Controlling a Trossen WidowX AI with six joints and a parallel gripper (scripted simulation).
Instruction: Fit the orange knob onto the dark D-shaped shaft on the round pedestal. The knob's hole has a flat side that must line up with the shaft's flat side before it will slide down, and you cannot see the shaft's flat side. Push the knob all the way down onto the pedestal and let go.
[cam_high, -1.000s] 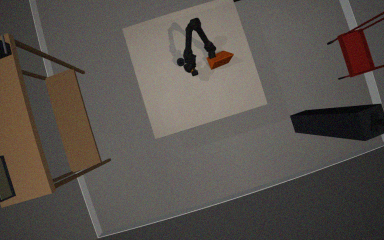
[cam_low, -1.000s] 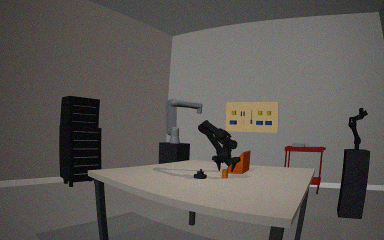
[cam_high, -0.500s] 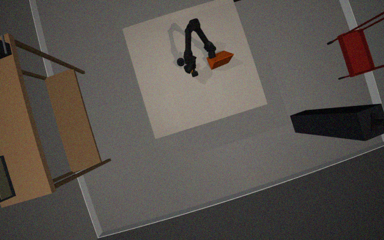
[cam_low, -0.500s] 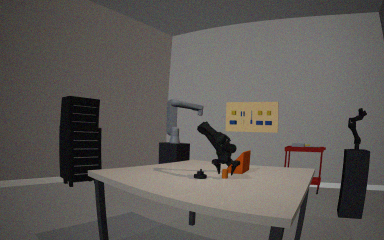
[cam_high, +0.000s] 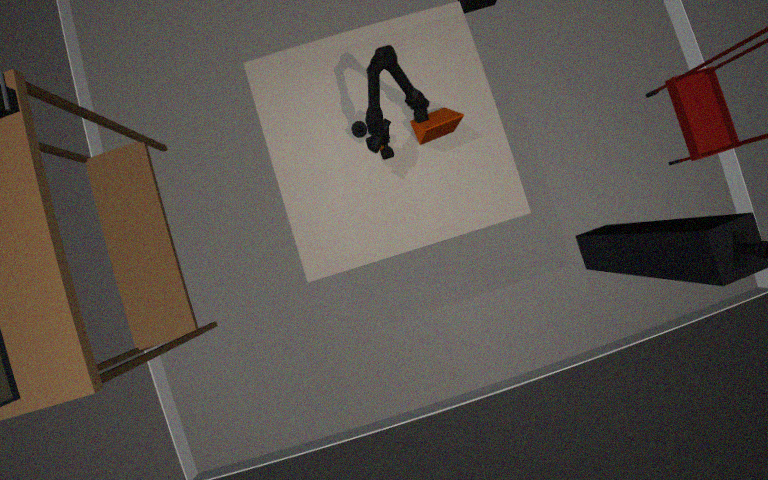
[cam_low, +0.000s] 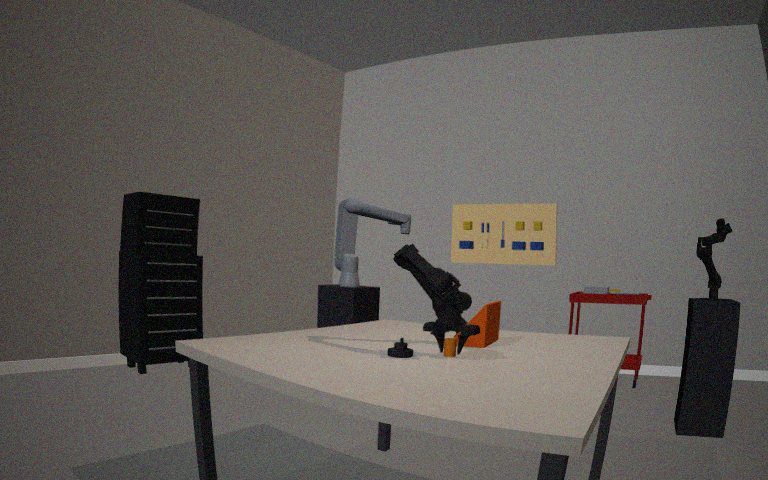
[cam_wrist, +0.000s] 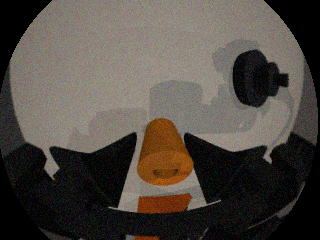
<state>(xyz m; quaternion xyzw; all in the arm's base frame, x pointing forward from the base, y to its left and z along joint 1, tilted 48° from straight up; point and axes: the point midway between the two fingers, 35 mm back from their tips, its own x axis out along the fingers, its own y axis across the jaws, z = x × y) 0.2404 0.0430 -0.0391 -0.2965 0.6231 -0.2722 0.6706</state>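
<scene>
My gripper tip is 140 mm to the left of the dark round pedestal, 90 mm short of it and 20 mm below it. From my gripper tip the other things lie so: orange knob: 20 mm above.
</scene>
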